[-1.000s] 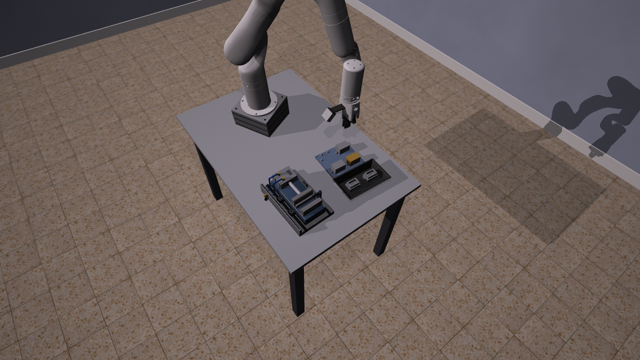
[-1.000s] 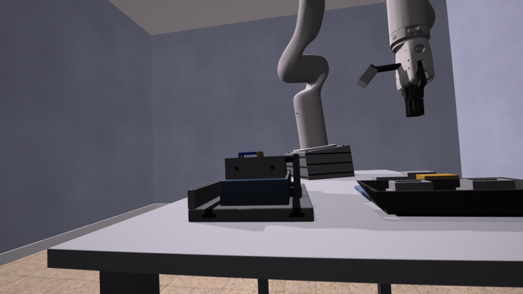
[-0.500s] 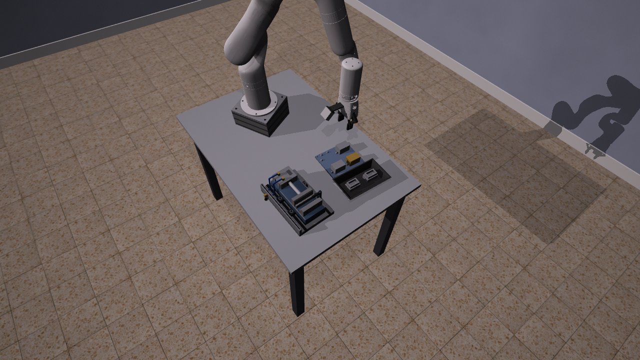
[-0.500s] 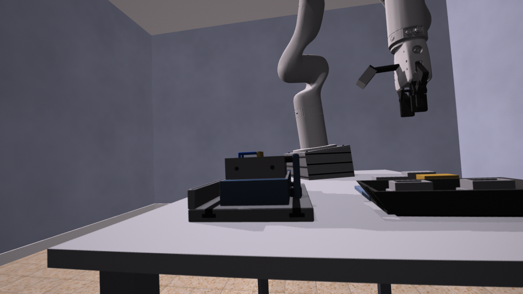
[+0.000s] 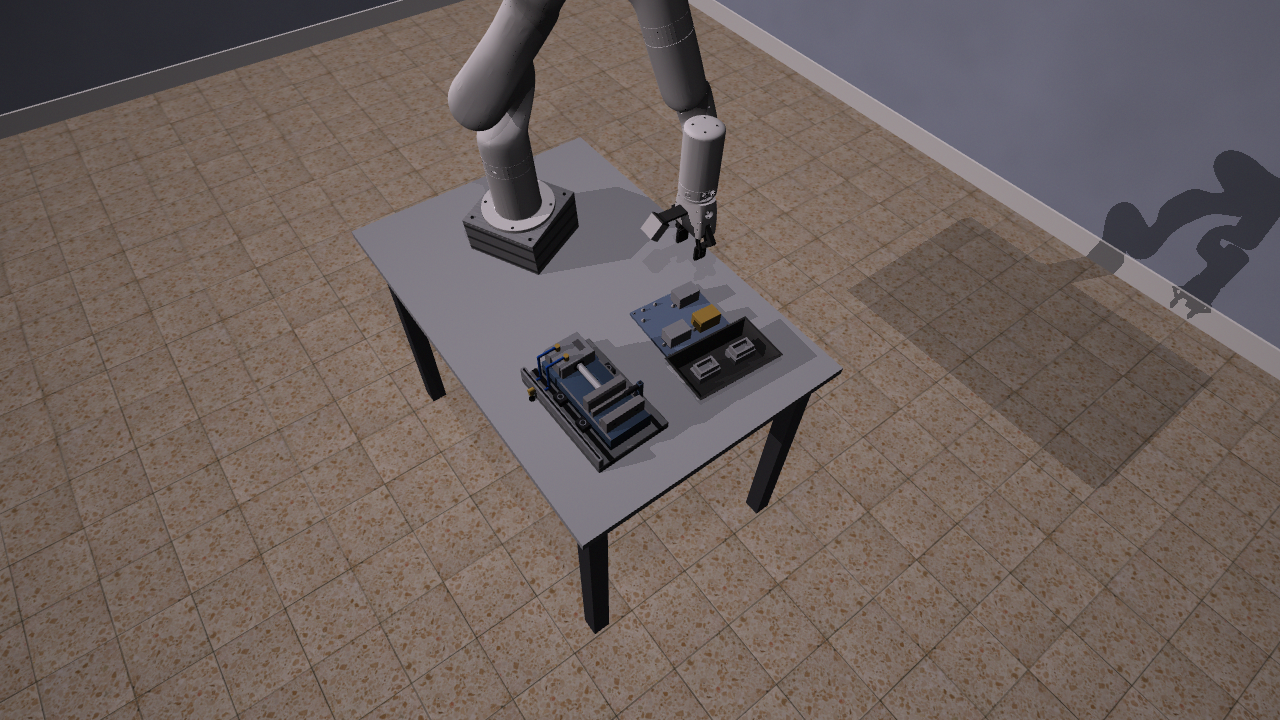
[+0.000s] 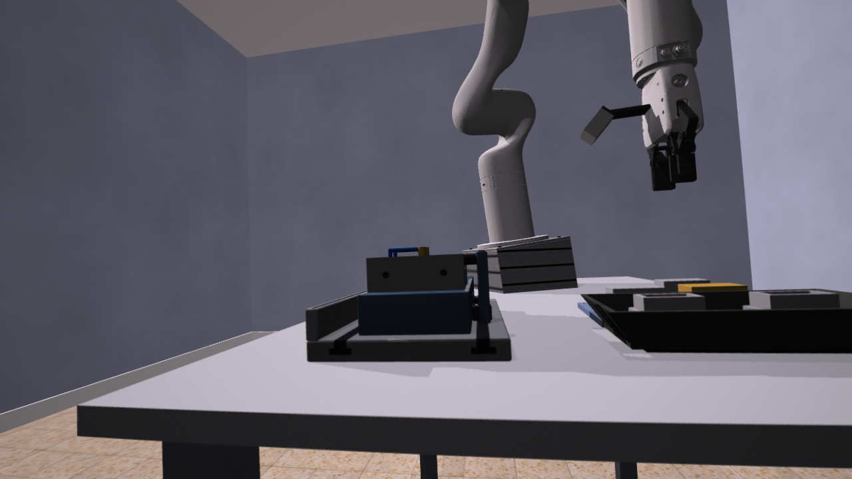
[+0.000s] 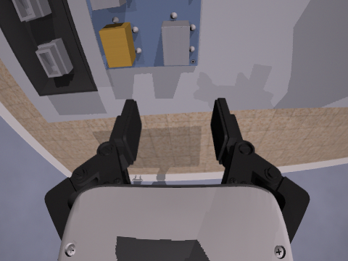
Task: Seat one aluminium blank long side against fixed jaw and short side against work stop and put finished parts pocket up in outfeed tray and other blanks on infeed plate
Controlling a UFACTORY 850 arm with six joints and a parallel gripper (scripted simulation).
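My hand is 17 cm above the aluminium blank. Also, from my hand: brass blank 9 cm ahead, 1 cm to the right, 17 cm below.
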